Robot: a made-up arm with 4 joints. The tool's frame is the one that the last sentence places. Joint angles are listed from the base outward.
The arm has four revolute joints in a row. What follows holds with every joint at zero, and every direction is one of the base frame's. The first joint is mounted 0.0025 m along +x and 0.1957 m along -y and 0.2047 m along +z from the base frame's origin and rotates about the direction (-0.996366, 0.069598, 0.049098), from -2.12 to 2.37 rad. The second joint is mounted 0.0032 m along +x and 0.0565 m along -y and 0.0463 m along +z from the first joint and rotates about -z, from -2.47 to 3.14 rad. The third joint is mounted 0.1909 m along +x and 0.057 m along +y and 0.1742 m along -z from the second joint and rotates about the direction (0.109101, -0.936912, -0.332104), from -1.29 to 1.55 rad. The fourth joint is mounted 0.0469 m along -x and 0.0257 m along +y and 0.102 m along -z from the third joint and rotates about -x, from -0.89 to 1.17 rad. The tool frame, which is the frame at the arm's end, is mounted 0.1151 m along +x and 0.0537 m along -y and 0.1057 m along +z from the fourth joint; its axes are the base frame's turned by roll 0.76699, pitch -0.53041 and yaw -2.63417 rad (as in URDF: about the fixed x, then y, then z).
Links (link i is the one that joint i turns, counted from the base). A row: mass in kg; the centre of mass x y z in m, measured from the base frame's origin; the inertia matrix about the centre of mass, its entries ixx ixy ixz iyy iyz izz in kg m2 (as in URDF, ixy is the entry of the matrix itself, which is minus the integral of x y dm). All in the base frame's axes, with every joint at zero. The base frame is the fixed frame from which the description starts. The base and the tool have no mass.
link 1: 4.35; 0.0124 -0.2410 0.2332; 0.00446 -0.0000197 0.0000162 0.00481 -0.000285 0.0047
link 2: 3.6; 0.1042 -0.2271 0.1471; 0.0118 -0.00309 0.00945 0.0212 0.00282 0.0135
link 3: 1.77; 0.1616 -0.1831 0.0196; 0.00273 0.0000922 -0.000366 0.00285 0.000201 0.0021
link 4: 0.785; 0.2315 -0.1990 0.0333; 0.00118 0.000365 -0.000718 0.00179 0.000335 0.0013
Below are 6 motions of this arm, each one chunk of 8 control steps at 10 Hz.
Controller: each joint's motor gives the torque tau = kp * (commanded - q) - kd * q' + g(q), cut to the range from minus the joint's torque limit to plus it. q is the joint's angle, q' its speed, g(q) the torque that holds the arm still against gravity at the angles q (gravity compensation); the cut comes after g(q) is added. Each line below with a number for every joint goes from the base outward.
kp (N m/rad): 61 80 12 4.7
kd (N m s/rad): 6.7 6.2 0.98 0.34
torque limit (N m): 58 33 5.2 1.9
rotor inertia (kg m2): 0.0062 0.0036 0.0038 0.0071
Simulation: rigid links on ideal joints. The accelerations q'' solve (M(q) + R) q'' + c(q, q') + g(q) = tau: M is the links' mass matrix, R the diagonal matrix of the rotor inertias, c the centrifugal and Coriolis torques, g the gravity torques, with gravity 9.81 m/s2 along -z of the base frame. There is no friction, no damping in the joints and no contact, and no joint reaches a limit. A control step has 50 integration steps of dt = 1/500 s. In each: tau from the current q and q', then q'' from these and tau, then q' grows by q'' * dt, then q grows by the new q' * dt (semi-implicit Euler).
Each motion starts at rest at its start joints. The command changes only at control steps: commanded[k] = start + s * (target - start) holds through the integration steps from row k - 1 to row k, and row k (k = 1, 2, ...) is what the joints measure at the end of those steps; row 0 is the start. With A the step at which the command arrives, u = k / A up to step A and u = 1 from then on. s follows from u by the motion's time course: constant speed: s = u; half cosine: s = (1 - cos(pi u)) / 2; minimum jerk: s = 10 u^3 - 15 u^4 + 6 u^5; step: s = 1 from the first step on.
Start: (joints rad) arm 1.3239 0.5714 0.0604 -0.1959
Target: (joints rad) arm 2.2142 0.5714 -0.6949 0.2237
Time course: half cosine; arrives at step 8
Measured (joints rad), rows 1 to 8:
1: 1.3425 0.5702 0.0390 -0.1833
2: 1.4065 0.5692 -0.0270 -0.1440
3: 1.5205 0.5706 -0.1338 -0.0812
4: 1.6713 0.5736 -0.2674 -0.0050
5: 1.8366 0.5764 -0.4090 0.0735
6: 1.9912 0.5780 -0.5378 0.1427
7: 2.1115 0.5782 -0.6341 0.1921
8: 2.1795 0.5773 -0.6821 0.2141

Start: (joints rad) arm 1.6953 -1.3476 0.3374 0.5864
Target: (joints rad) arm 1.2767 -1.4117 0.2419 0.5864
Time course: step
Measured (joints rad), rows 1 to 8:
1: 1.4705 -1.3987 0.2411 0.5821
2: 1.3286 -1.4062 0.2731 0.5980
3: 1.2856 -1.4077 0.2647 0.5876
4: 1.2778 -1.4103 0.2506 0.5860
5: 1.2771 -1.4115 0.2439 0.5868
6: 1.2770 -1.4118 0.2422 0.5867
7: 1.2768 -1.4117 0.2419 0.5865
8: 1.2767 -1.4117 0.2419 0.5864

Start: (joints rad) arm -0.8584 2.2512 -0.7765 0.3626
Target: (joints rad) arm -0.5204 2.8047 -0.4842 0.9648
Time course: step
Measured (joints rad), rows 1 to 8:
1: -0.6761 2.6543 -0.5474 0.8434
2: -0.5607 2.7732 -0.4815 0.9261
3: -0.5273 2.7964 -0.4802 0.9529
4: -0.5207 2.8022 -0.4830 0.9631
5: -0.5202 2.8041 -0.4839 0.9646
6: -0.5204 2.8046 -0.4841 0.9647
7: -0.5204 2.8047 -0.4842 0.9647
8: -0.5204 2.8047 -0.4842 0.9648

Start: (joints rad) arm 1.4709 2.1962 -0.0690 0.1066
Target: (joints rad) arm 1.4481 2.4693 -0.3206 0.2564
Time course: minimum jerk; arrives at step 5
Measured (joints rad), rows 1 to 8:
1: 1.4708 2.2076 -0.0793 0.1147
2: 1.4692 2.2628 -0.1286 0.1502
3: 1.4631 2.3529 -0.2086 0.1982
4: 1.4534 2.4308 -0.2796 0.2328
5: 1.4460 2.4629 -0.3110 0.2442
6: 1.4450 2.4690 -0.3189 0.2508
7: 1.4467 2.4693 -0.3203 0.2554
8: 1.4479 2.4692 -0.3205 0.2567

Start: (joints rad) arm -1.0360 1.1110 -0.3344 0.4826
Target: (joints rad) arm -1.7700 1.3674 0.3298 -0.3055
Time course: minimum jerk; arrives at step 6
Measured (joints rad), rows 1 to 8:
1: -1.0499 1.1182 -0.3172 0.4621
2: -1.1264 1.1552 -0.2262 0.3531
3: -1.2823 1.2230 -0.0546 0.1454
4: -1.4786 1.2972 0.1351 -0.0905
5: -1.6487 1.3474 0.2621 -0.2639
6: -1.7433 1.3626 0.3022 -0.3252
7: -1.7735 1.3645 0.3141 -0.3206
8: -1.7753 1.3659 0.3233 -0.3093

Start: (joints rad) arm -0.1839 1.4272 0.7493 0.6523
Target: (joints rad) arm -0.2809 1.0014 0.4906 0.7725
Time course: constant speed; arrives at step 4
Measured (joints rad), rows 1 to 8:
1: -0.1884 1.3545 0.7143 0.6621
2: -0.2107 1.2483 0.6508 0.7044
3: -0.2403 1.1393 0.5809 0.7419
4: -0.2680 1.0321 0.5139 0.7729
5: -0.2887 0.9980 0.4838 0.7926
6: -0.2883 0.9977 0.4844 0.7811
7: -0.2832 1.0010 0.4897 0.7725
8: -0.2808 1.0019 0.4914 0.7713

